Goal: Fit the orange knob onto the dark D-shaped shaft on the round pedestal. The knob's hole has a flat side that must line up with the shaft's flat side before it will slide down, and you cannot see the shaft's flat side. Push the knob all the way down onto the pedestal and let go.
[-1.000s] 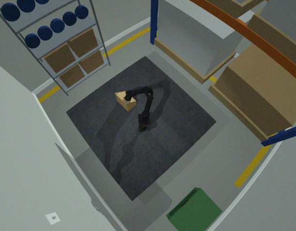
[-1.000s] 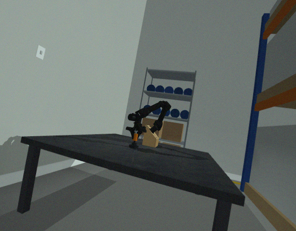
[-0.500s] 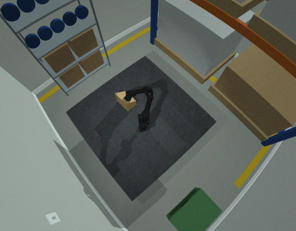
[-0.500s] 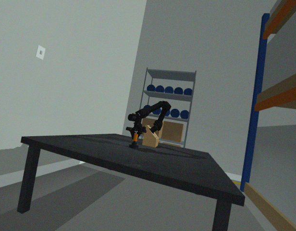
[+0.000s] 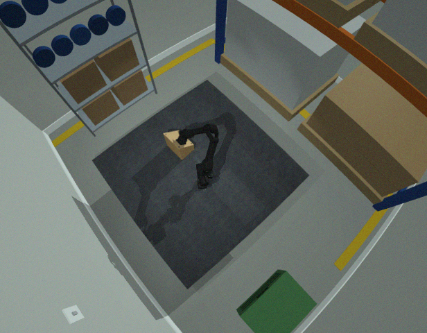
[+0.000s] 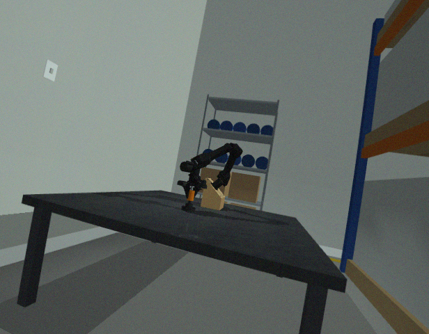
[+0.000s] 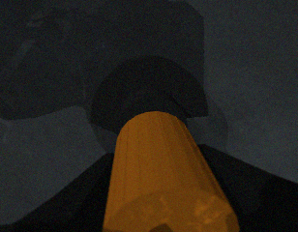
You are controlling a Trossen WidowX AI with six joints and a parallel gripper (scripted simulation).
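The orange knob is 2 cm above my gripper tip. Round my gripper tip: dark round pedestal (4 cm below).
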